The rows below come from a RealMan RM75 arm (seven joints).
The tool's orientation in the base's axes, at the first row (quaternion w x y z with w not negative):
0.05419 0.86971 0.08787 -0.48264
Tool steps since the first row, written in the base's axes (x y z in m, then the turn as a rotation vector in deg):
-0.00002 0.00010 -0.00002 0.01 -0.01 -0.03
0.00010 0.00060 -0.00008 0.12 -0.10 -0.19
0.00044 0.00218 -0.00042 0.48 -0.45 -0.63
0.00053 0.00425 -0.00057 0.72 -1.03 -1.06
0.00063 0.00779 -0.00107 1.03 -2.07 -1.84
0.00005 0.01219 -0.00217 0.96 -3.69 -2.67
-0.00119 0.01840 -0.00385 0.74 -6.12 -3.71
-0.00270 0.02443 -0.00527 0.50 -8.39 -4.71
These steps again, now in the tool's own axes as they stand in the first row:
0.00002 -0.00010 0.00001 0.03 0.01 0.01
0.00018 -0.00057 -0.00015 0.21 0.12 0.02
0.00080 -0.00205 -0.00053 0.74 0.53 0.01
0.00119 -0.00406 -0.00090 1.17 1.15 0.15
0.00202 -0.00750 -0.00135 1.89 2.22 0.49
0.00309 -0.01194 -0.00108 2.39 3.78 1.27
0.00450 -0.01829 -0.00027 2.92 6.11 2.44
0.00553 -0.02451 0.00065 3.41 8.27 3.58

